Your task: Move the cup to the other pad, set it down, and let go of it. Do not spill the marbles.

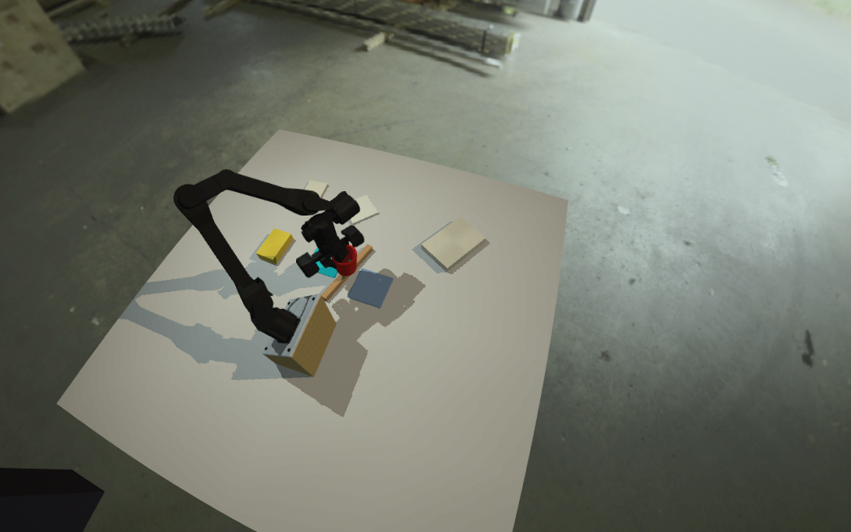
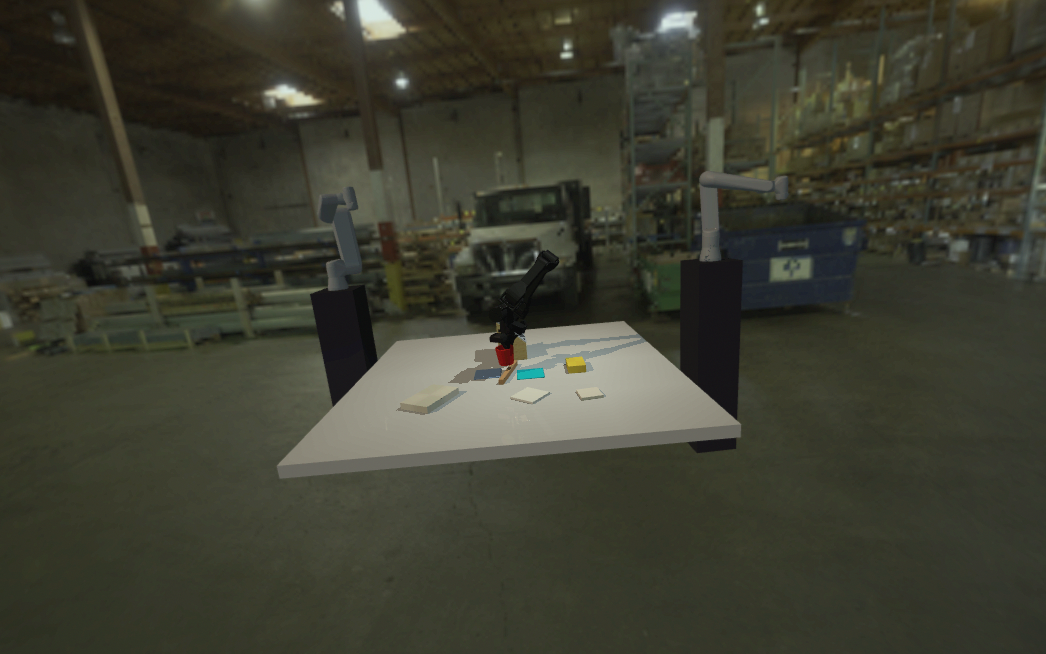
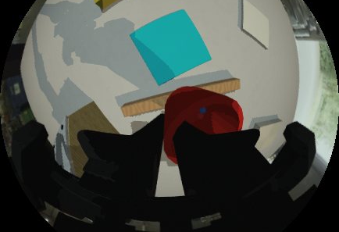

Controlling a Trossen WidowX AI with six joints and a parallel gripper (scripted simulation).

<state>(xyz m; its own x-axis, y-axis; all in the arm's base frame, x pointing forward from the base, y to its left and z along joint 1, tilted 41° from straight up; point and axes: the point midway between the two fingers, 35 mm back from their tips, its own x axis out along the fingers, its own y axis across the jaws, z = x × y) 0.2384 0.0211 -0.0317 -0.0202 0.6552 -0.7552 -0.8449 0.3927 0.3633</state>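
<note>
The blue marble is 40 mm ahead of my gripper tip, 30 mm to the right of it and 20 mm below it. Also, from my gripper tip: red cup: 30 mm ahead, 20 mm to the right; cyan pad: 90 mm below, 80 mm to the left, 60 mm ahead; wooden bar: 80 mm below, 30 mm ahead, 10 mm to the right.
</note>
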